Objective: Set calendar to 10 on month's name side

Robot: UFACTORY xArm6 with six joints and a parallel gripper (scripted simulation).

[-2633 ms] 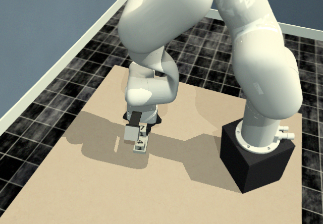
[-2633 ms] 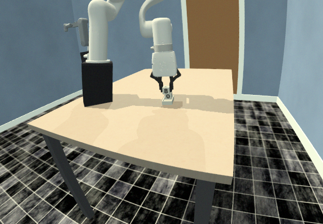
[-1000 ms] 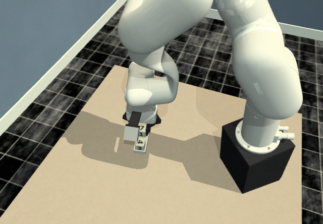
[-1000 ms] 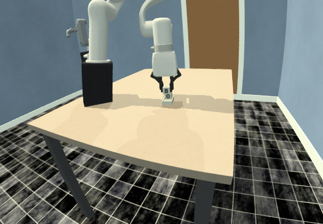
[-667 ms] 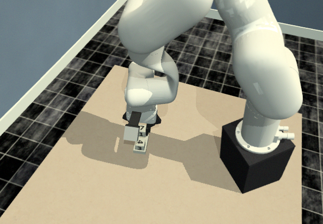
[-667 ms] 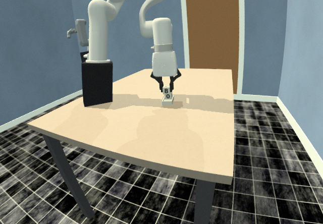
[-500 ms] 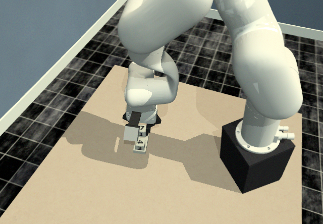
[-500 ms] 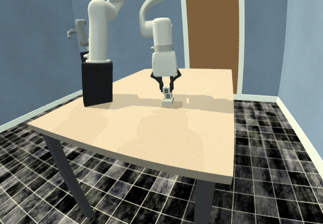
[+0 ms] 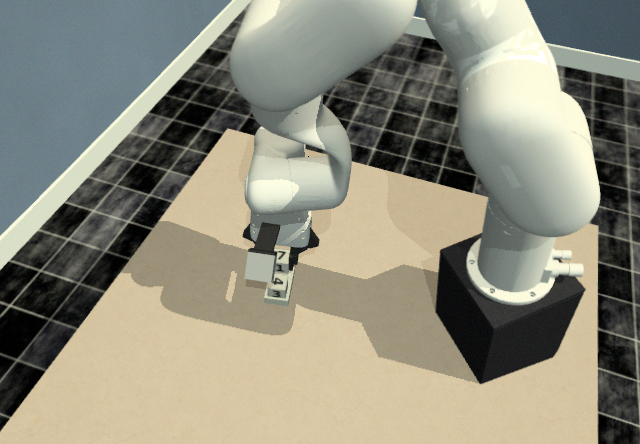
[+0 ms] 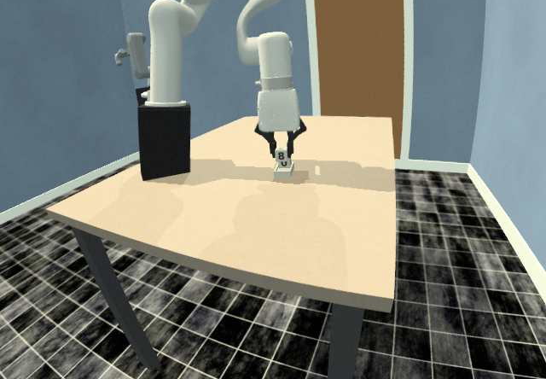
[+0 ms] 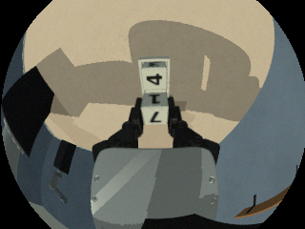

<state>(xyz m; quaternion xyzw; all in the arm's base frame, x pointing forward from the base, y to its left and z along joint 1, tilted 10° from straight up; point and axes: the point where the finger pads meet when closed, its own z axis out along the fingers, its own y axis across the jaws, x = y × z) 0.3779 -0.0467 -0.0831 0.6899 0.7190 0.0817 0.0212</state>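
Now: hand 60 mm above the tray and 20 mm to the right of it. The rest, counted from my hand: white cube (10 mm below).
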